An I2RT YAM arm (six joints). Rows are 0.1 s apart.
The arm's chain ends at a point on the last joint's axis. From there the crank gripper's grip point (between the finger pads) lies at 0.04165 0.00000 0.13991 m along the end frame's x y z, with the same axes.
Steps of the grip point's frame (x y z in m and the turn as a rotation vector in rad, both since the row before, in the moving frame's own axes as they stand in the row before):
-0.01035 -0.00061 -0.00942 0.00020 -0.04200 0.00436
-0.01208 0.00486 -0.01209 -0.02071 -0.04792 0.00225
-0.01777 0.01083 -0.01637 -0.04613 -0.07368 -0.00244
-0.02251 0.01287 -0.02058 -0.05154 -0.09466 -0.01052
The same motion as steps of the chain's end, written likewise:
-0.00444 -0.00075 -0.01105 0.00020 -0.04200 0.00436
-0.00533 0.00186 -0.01389 -0.02071 -0.04792 0.00225
-0.00737 0.00440 -0.01891 -0.04613 -0.07368 -0.00244
-0.00914 0.00594 -0.02371 -0.05154 -0.09466 -0.01052

